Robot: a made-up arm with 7 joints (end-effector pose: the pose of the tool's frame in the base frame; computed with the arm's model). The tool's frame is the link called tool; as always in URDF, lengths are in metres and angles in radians. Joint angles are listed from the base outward.
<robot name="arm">
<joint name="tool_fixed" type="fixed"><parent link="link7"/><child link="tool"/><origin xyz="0 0 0" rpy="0 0 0"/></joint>
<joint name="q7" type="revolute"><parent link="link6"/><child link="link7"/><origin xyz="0 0 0" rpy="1.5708 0 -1.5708"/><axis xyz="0 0 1"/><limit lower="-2.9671" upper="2.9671"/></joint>
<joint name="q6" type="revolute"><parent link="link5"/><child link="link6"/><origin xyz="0 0 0" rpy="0 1.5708 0"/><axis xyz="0 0 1"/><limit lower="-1.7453" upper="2.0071"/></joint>
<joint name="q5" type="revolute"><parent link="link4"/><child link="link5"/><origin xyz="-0.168 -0.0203 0" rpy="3.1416 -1.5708 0"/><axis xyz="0 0 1"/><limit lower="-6.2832" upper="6.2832"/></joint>
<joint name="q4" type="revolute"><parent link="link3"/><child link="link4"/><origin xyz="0 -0.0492 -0.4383" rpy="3.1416 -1.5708 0"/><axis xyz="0 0 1"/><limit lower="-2.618" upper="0.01"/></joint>
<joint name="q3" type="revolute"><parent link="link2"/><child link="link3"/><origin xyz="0 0 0" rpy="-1.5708 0 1.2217"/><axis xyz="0 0 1"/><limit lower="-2.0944" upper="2.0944"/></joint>
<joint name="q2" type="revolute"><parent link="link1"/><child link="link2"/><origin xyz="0 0 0" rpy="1.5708 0 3.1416"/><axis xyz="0 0 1"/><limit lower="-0.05" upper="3.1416"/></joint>
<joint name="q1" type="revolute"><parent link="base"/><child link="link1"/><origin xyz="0 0 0" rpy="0 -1.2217 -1.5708"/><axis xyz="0 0 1"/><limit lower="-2.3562" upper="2.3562"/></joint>
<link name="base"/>
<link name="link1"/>
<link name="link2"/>
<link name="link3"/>
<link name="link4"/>
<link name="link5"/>
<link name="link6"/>
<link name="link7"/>
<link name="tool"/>
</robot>
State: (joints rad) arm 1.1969 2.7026 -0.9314 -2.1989 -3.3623 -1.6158 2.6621
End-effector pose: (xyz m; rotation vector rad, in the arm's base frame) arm 0.1723 0.3621 0.0693 -0.8598 -1.8813 2.1365
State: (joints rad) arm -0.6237 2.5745 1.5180 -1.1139 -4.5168 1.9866 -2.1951
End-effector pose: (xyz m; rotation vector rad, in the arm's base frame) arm -0.2689 0.1527 0.4716 2.1692 -0.4967 -1.9919
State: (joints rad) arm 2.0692 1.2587 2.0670 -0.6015 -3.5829 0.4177 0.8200
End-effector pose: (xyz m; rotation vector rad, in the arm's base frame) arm -0.2105 0.4382 0.3550 -0.6003 -2.3863 1.6283
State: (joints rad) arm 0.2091 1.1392 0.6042 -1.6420 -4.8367 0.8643 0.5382
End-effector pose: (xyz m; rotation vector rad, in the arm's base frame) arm 0.1287 0.4686 -0.1046 -0.4693 -1.0572 0.7557
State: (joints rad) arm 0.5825 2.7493 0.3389 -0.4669 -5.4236 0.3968 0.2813
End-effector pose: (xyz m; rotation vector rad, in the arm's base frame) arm 0.3396 0.2408 0.4416 1.8614 -1.1094 -0.1814
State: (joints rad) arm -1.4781 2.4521 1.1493 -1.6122 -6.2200 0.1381 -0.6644
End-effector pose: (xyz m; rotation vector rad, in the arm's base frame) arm -0.3905 0.2278 0.2169 -1.8739 0.7029 -0.8315
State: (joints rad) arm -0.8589 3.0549 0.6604 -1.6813 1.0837 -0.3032 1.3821
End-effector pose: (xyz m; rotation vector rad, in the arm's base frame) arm -0.2321 -0.0861 0.4242 0.0248 -2.1837 -1.7102
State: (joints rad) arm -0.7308 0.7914 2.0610 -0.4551 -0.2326 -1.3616 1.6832
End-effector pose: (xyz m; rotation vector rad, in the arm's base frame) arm 0.2976 0.4580 -0.2654 0.3857 2.1861 -0.7165
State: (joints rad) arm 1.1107 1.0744 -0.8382 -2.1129 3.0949 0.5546 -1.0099
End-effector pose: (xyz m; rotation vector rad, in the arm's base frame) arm -0.2769 0.2225 -0.2268 -1.2909 0.1582 1.2179
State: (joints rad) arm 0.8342 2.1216 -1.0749 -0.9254 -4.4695 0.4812 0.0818
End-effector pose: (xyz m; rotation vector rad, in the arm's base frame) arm 0.0279 0.5688 0.1169 1.1778 0.5691 0.3839
